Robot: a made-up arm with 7 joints.
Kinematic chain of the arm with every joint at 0, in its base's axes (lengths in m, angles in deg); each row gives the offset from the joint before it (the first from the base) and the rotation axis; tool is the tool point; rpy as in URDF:
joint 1: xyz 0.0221 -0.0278 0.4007 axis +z
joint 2: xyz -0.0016 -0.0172 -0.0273 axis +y
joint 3: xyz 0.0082 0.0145 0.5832 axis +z
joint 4: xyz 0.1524 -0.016 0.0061 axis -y
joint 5: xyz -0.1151 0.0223 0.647 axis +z
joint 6: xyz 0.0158 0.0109 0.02 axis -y
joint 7: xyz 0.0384 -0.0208 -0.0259 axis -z
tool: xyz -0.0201 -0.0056 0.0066 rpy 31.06 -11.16 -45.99
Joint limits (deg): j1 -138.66..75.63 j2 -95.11..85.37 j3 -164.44..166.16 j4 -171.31..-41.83 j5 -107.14..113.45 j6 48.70..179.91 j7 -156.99..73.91
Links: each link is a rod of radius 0.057 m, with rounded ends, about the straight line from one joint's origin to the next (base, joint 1, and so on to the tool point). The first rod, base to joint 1, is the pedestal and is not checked.
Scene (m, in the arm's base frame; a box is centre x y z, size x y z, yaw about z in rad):
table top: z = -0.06
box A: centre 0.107 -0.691 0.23 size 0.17 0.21 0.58 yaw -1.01
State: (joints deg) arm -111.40 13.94 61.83 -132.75 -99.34 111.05 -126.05
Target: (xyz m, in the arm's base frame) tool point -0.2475 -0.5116 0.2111
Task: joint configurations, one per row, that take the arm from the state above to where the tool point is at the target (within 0.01 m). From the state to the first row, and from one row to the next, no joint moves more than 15 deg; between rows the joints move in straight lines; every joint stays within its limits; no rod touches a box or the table.
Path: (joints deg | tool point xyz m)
1: -118.58 17.05 61.51 -145.60 -101.94 105.22 -117.37 | 0.3755 -0.6134 0.3447
2: -125.75 20.16 61.18 -158.46 -104.54 99.39 -108.68 | 0.2581 -0.5162 0.2505
3: -132.93 23.26 60.86 -171.31 -107.14 93.56 -100.00 | 0.1648 -0.3858 0.1984
4: -134.84 20.59 47.27 -166.33 -103.76 98.07 -108.78 | 0.0546 -0.4632 0.1856
5: -136.75 17.92 33.68 -161.34 -100.39 102.58 -117.57 | -0.0869 -0.5089 0.1888
6: -138.66 15.26 20.09 -156.36 -97.01 107.09 -126.35 | -0.2475 -0.5116 0.2111

